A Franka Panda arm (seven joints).
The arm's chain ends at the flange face. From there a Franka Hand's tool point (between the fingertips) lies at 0.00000 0.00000 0.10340 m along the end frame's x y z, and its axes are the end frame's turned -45 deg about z.
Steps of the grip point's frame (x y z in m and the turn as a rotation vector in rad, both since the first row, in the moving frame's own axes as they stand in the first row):
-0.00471 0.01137 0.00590 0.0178 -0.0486 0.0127
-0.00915 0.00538 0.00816 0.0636 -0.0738 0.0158
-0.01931 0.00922 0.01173 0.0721 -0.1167 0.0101
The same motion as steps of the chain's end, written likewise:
0.00958 0.00915 0.00604 -0.0218 -0.0470 0.0127
0.00737 0.00961 0.00865 -0.0072 -0.0972 0.0158
0.00664 0.01699 0.01270 -0.0315 -0.1335 0.0101

